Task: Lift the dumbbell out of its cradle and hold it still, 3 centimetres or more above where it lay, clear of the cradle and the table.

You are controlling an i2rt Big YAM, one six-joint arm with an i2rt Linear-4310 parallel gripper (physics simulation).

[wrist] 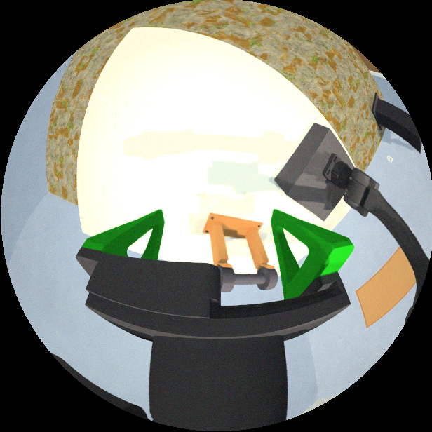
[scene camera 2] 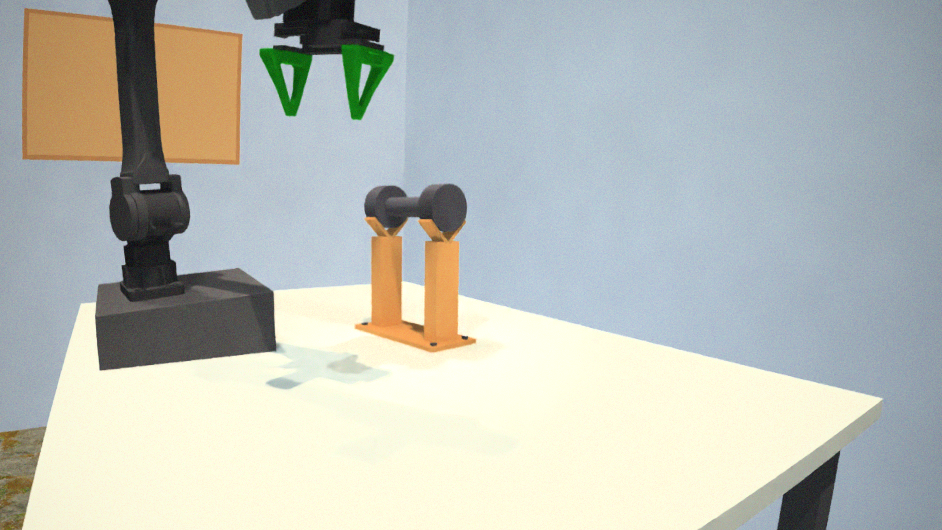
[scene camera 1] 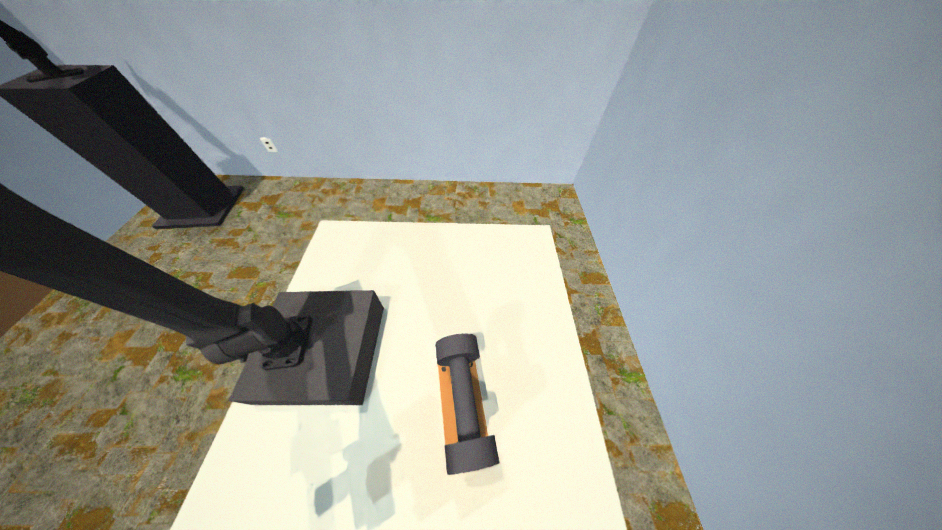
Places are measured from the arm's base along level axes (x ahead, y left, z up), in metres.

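Pixels of known places: gripper, fingertip midpoint: (scene camera 2: 322, 117); arm's base, link origin: (scene camera 2: 151, 291) (scene camera 1: 289, 342).
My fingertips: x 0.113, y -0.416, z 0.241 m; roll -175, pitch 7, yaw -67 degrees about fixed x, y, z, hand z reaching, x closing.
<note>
Ahead of a thing's pixels: the offset from my fingertips to its top centre. Level surfaces: height alone.
A dark grey dumbbell {0.294 m ahead, 0.234 m left, 0.059 m down} (scene camera 1: 465, 396) (scene camera 2: 406, 206) (wrist: 247, 279) lies level across the two V-shaped rests of an orange cradle {0.294 m ahead, 0.234 m left, 0.118 m down} (scene camera 1: 448, 406) (scene camera 2: 441, 290) (wrist: 218, 244), with one head in each rest. The cradle has two upright posts on a flat base on the table. My gripper (scene camera 2: 324, 117) (wrist: 217, 215) has green fingers; it is wide open and empty. In the second scene view it hangs pointing down, higher than the dumbbell and to its left, apart from it. In the first scene view the gripper does not show. In the wrist view the black gripper body partly hides one dumbbell head.
The arm's dark base block (scene camera 1: 322, 349) (scene camera 2: 191, 323) (wrist: 310, 175) stands on the cream table {0.332 m down} (scene camera 1: 500, 263) (scene camera 2: 559, 421) (wrist: 175, 90), left of the cradle in both scene views. A dark pillar (scene camera 1: 131, 145) stands on the floor beyond the table. An orange board (scene camera 2: 65, 85) (wrist: 387, 290) hangs on the wall.
</note>
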